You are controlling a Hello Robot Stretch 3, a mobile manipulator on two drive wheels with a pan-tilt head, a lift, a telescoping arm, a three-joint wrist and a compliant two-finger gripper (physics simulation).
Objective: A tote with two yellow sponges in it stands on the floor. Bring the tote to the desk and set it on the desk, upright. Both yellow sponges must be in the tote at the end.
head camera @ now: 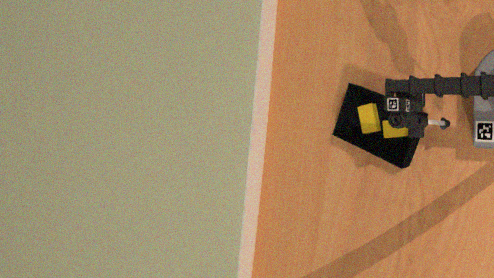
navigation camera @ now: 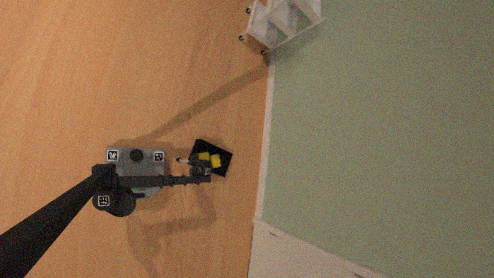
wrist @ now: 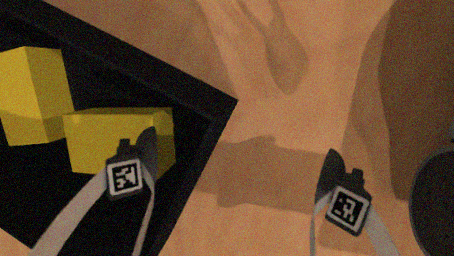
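Pixels of known places: gripper, fingertip midpoint: [navigation camera: 187, 159] [wrist: 238, 156]; robot's base at its link origin: [navigation camera: 136, 154].
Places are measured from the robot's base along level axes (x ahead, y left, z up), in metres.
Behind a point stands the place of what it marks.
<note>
The black tote [head camera: 372, 150] {y -0.561, x 0.080, z 0.055 m} [navigation camera: 220, 149] {y -0.614, x 0.061, z 0.061 m} [wrist: 145, 70] {y -0.420, x -0.079, z 0.076 m} stands upright on the floor, turned at an angle. One yellow sponge [head camera: 369, 118] {y -0.580, x -0.034, z 0.048 m} [navigation camera: 215, 161] {y -0.579, x -0.036, z 0.049 m} [wrist: 35, 95] {y -0.560, x -0.041, z 0.048 m} lies in it on the side away from the robot base. The other yellow sponge [head camera: 394, 130] {y -0.477, x 0.006, z 0.048 m} [navigation camera: 204, 156] {y -0.484, x 0.002, z 0.048 m} [wrist: 95, 140] {y -0.488, x -0.005, z 0.048 m} lies nearer the base, partly behind a finger in the wrist view. My gripper [head camera: 421, 124] {y -0.345, x -0.022, z 0.069 m} [wrist: 238, 156] {y -0.345, x -0.022, z 0.069 m} is open and empty. In the wrist view its left finger is over the tote and near sponge, its right finger over the floor outside, with the tote's near wall between them. I cannot identify the desk.
A green wall [head camera: 125, 140] {y -1.118, x 0.060, z 0.697 m} [navigation camera: 380, 130] {y -1.131, x 0.193, z 1.047 m} with a pale baseboard [head camera: 256, 150] {y -1.110, x 0.111, z 0.056 m} [navigation camera: 266, 140] {y -1.114, x 0.164, z 0.061 m} runs beyond the tote. A white wheeled cart [navigation camera: 295, 38] stands by it. White furniture [navigation camera: 300, 255] {y -1.028, x -0.735, z 0.583 m} shows at the navigation view's bottom. My base [navigation camera: 135, 170] {y 0.003, x -0.085, z 0.159 m} is beside the tote.
</note>
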